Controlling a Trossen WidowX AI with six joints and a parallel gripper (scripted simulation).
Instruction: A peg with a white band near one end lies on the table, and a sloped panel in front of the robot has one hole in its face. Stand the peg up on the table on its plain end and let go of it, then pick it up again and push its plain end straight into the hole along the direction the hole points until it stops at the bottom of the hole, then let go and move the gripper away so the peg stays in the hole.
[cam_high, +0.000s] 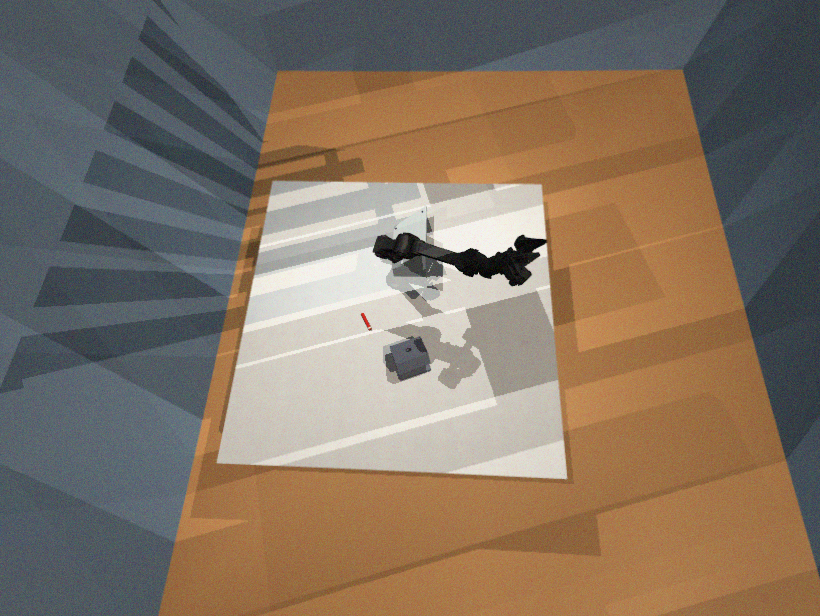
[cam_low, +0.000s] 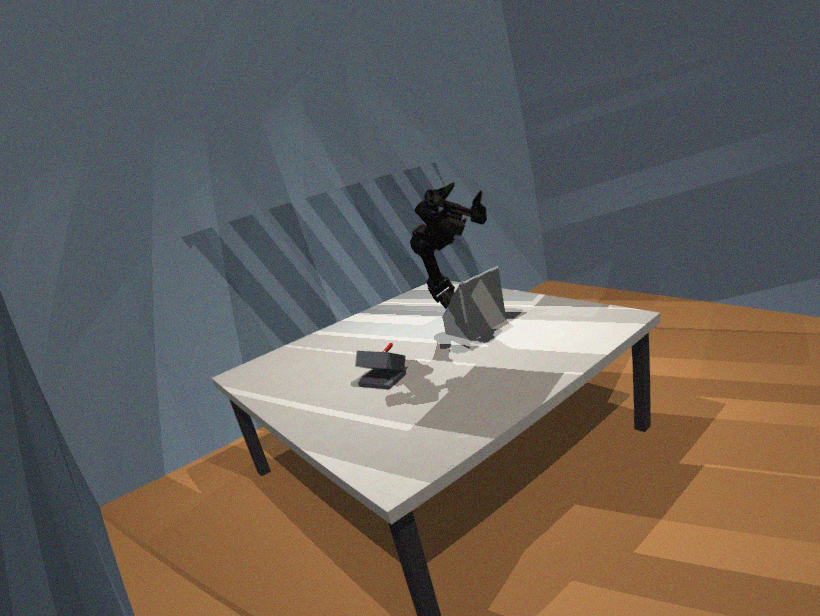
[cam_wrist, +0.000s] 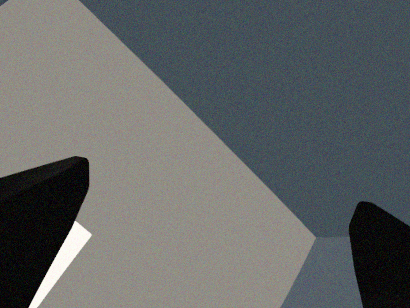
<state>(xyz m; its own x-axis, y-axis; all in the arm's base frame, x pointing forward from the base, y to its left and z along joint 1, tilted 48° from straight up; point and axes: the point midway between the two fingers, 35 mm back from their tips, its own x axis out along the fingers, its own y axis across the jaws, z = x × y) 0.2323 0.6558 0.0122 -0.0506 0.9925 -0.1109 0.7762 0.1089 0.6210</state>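
My gripper tip is 40 mm short of the red peg, 570 mm to the left of it and 610 mm above it. From my gripper tip the other things lie so: grey sloped panel 180 mm ahead, 390 mm to the right, 550 mm below.
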